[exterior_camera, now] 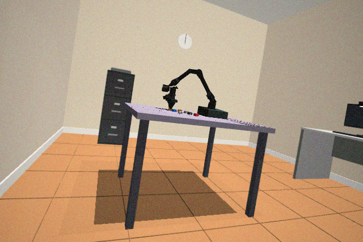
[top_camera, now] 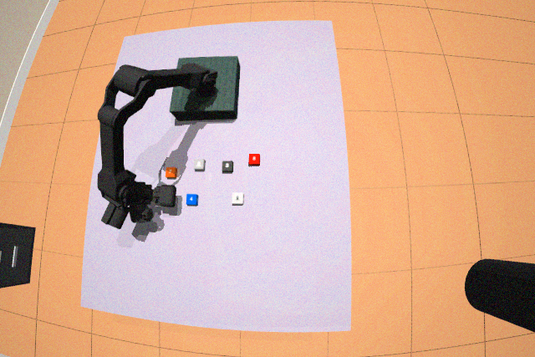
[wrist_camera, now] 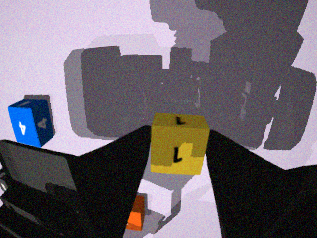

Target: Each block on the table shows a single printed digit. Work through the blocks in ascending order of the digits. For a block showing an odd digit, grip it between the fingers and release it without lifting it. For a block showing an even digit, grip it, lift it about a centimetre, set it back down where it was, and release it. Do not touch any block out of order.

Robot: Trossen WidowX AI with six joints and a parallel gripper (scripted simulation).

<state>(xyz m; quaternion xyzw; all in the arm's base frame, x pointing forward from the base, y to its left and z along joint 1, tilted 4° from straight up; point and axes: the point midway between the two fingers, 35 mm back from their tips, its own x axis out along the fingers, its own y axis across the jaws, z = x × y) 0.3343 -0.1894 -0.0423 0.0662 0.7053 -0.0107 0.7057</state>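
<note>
The dark grey block lies 8 cm behind my gripper tip and 24 cm to the left of it. The rest, counted from my gripper tip: white block (2 cm ahead, 26 cm to the left); then red block (9 cm behind, 32 cm to the left).
</note>
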